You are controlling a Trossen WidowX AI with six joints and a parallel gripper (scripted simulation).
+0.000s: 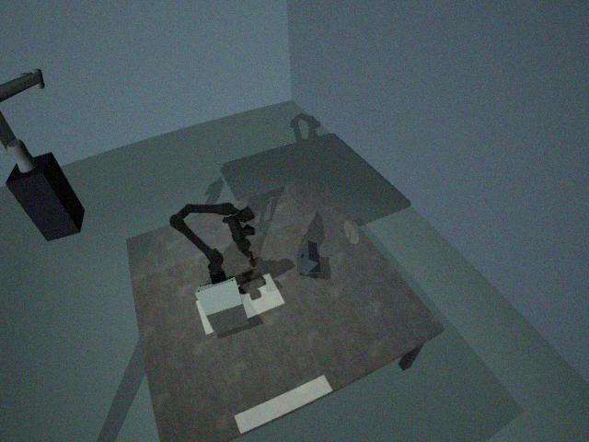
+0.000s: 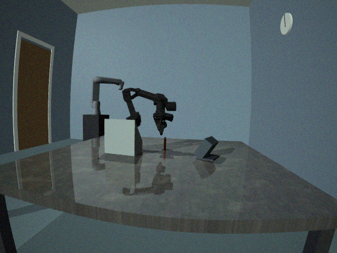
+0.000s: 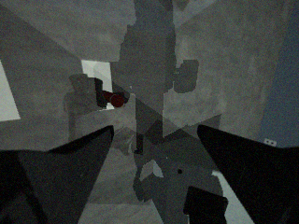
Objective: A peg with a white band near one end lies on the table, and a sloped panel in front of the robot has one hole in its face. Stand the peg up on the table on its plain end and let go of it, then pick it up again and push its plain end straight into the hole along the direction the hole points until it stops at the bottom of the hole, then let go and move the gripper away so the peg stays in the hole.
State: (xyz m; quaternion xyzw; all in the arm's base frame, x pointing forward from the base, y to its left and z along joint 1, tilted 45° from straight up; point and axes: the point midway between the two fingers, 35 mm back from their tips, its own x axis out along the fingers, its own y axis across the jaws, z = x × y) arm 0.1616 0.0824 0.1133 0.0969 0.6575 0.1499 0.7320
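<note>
Now: the red peg 5 cm below my gripper tip, 3 cm to the left of it and 2 cm ahead of it. The rest, counted from my gripper tip: sloped panel: 29 cm ahead, 8 cm to the right, 6 cm below.
</note>
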